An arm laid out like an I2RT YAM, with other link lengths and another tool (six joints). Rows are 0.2 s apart.
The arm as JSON. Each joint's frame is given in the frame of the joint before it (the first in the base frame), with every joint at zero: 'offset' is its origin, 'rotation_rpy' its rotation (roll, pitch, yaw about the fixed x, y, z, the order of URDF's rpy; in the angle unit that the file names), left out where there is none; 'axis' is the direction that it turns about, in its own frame. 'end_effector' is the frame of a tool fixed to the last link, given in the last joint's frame.
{
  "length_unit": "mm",
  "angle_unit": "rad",
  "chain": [
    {
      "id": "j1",
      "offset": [
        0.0,
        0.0,
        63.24
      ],
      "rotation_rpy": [
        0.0,
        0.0,
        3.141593
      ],
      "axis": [
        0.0,
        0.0,
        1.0
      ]
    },
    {
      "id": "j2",
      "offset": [
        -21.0,
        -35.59,
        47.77
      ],
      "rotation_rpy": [
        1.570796,
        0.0,
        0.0
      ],
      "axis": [
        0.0,
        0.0,
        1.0
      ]
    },
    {
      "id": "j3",
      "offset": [
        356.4,
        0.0,
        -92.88
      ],
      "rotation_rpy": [
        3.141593,
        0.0,
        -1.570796
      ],
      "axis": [
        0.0,
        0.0,
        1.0
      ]
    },
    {
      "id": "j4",
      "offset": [
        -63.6,
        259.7,
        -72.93
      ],
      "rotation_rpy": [
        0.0,
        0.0,
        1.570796
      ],
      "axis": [
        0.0,
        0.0,
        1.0
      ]
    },
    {
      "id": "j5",
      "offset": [
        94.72,
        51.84,
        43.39
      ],
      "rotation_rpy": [
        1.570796,
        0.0,
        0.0
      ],
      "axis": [
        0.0,
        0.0,
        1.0
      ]
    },
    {
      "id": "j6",
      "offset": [
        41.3,
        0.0,
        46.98
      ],
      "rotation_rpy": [
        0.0,
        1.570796,
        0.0
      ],
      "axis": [
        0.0,
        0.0,
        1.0
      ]
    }
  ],
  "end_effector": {
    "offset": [
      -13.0,
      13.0,
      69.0
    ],
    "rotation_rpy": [
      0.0,
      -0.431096,
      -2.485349
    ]
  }
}
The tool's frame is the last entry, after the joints.
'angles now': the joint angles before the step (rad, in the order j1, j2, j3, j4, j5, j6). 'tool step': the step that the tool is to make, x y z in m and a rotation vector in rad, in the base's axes. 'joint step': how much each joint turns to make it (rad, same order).
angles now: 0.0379, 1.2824, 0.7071, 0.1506, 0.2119, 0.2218
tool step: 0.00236, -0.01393, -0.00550, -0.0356, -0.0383, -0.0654
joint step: -0.0231, 0.0225, -0.0419, 0.1059, 0.0533, -0.0175
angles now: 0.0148, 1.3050, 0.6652, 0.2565, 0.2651, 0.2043
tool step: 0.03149, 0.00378, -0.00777, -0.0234, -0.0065, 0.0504
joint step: -0.0003, 0.1082, 0.0306, 0.0938, -0.0385, -0.0417
